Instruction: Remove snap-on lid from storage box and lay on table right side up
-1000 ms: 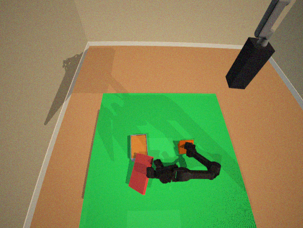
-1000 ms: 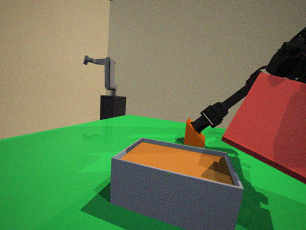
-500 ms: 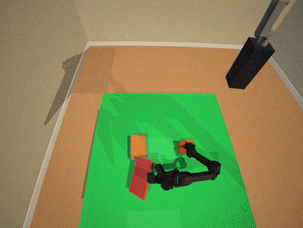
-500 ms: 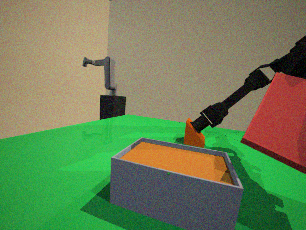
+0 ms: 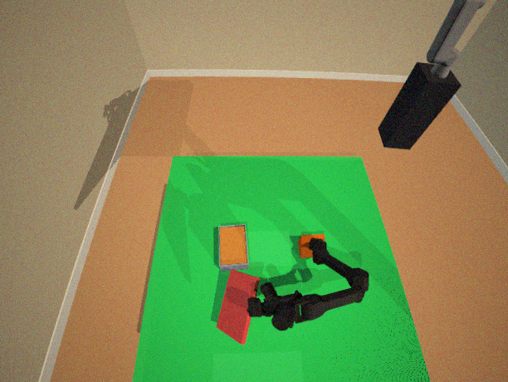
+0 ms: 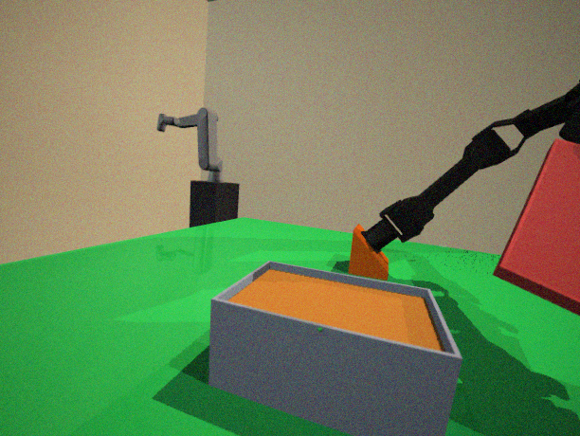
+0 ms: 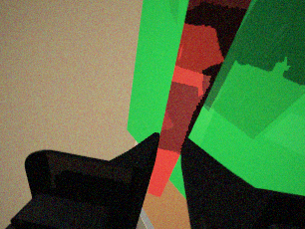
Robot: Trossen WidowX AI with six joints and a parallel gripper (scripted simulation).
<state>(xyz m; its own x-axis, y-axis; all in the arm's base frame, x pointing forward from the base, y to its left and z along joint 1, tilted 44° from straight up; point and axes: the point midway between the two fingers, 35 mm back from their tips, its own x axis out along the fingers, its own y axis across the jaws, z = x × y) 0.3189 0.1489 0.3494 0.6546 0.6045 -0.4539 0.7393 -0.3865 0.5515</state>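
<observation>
The red lid lies 5 cm ahead of my gripper tip, 3 cm to the right of it and 5 cm below it. Round my gripper tip: storage box 10 cm ahead, 31 cm to the right, 19 cm below.
</observation>
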